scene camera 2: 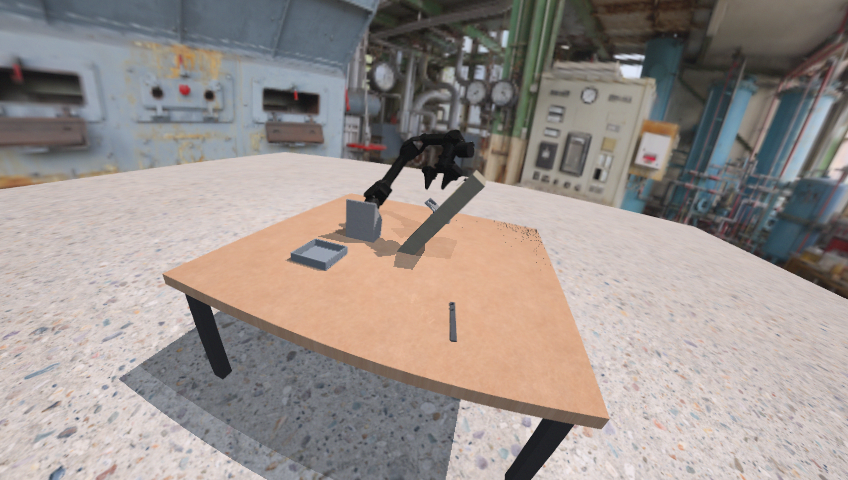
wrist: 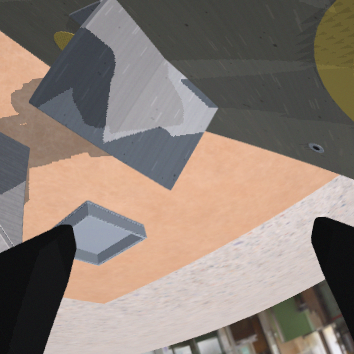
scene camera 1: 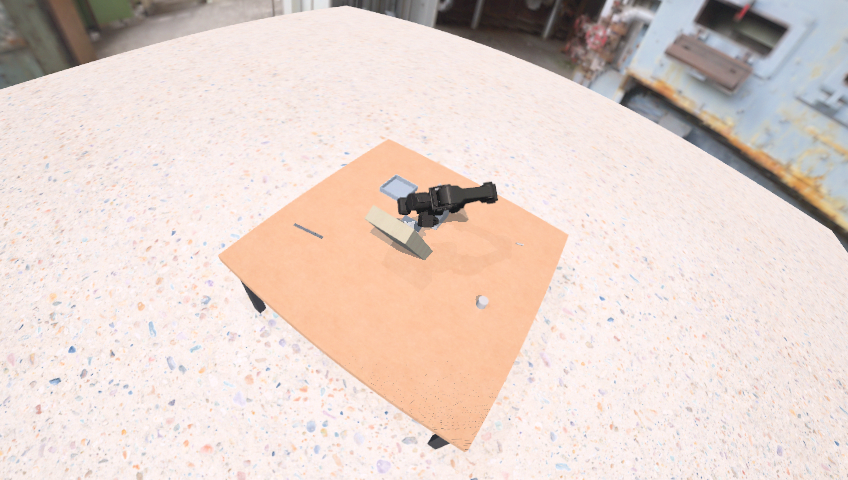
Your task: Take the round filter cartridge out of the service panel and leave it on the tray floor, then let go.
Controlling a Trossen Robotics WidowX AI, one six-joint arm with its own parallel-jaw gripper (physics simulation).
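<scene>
The service panel point(scene camera 1: 389, 224) point(scene camera 2: 443, 215) point(wrist: 250, 100) is a thick slab leaning on the table, beige on one side and dark grey on its face. A yellow round shape point(wrist: 337, 55) on that face is cut off by the wrist view's right edge; I cannot tell whether it is the filter cartridge. A grey plate point(scene camera 2: 430, 205) point(wrist: 137, 85) sticks out from the face. The shallow blue-grey tray point(scene camera 1: 398, 187) point(scene camera 2: 309, 258) point(wrist: 100, 236) lies on the table, its floor bare. My gripper point(scene camera 2: 435, 186) point(wrist: 196, 235) is open and empty, high beside the panel's raised end.
A grey upright block point(scene camera 2: 361, 218) point(wrist: 11, 187) stands by the arm's base. A thin dark bar point(scene camera 1: 308, 230) point(scene camera 2: 452, 321) lies on the table, away from the tray. A small white cylinder point(scene camera 1: 482, 302) and a tiny pale piece point(scene camera 1: 519, 243) are on the table too.
</scene>
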